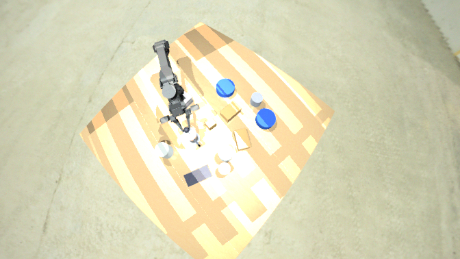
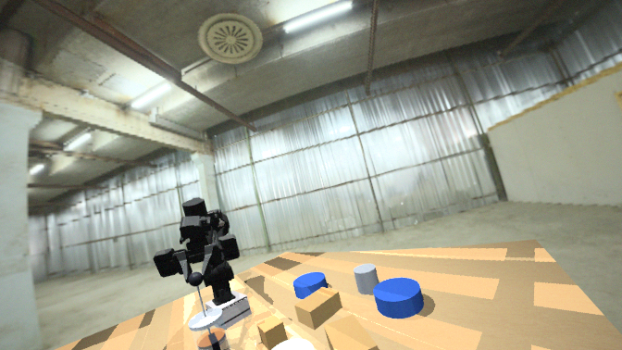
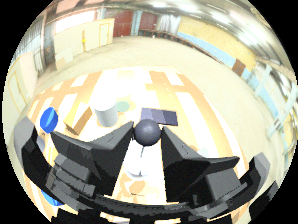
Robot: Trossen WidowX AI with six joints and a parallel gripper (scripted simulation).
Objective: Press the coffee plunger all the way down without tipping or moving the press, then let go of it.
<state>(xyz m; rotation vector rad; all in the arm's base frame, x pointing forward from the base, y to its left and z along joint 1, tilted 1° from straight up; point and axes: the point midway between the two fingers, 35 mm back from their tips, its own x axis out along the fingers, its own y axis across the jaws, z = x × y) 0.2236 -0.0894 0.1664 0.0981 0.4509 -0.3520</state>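
Now: gripper tip 11 cm above the coffee press. Also, from my gripper tip: orange cube (1 cm behind, 14 cm to the left, 19 cm below); then dark flat slab (16 cm ahead, 12 cm to the right, 22 cm below); then grey cylinder (7 cm ahead, 45 cm to the left, 18 cm below).
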